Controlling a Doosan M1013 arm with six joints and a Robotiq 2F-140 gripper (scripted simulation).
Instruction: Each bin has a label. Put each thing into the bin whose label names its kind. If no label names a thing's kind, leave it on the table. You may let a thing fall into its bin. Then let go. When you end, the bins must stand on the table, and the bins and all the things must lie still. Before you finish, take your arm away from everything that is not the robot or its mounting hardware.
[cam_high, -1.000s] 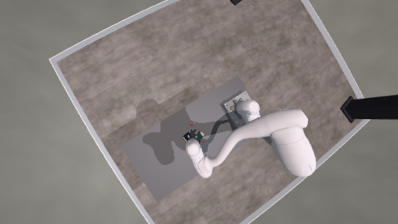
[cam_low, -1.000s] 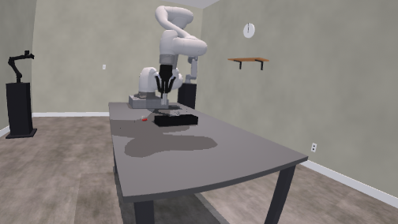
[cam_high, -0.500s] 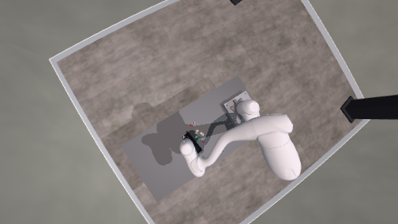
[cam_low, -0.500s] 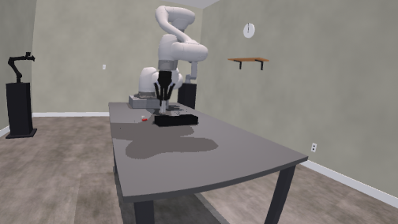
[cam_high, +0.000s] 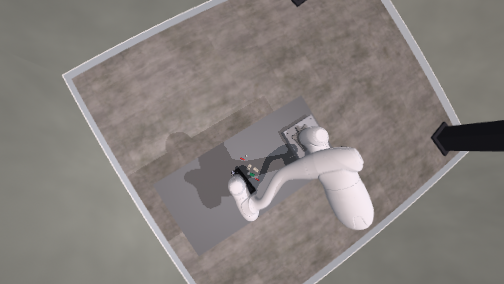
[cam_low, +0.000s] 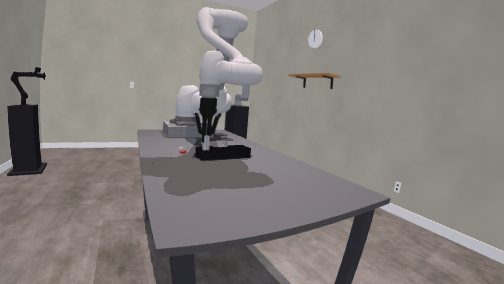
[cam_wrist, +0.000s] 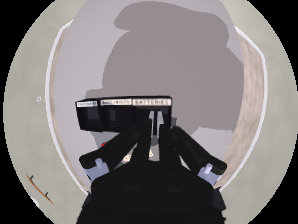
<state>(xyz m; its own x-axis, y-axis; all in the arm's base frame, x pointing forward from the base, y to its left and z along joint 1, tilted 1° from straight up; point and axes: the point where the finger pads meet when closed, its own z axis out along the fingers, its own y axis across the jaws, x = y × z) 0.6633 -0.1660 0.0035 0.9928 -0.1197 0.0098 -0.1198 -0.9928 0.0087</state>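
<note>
Now: the black bin block 1 cm ahead of my hand, 9 cm to the left of it and 5 cm below it. From my hand the other things lie so: green piece: 8 cm behind, 9 cm to the left, 7 cm below.
</note>
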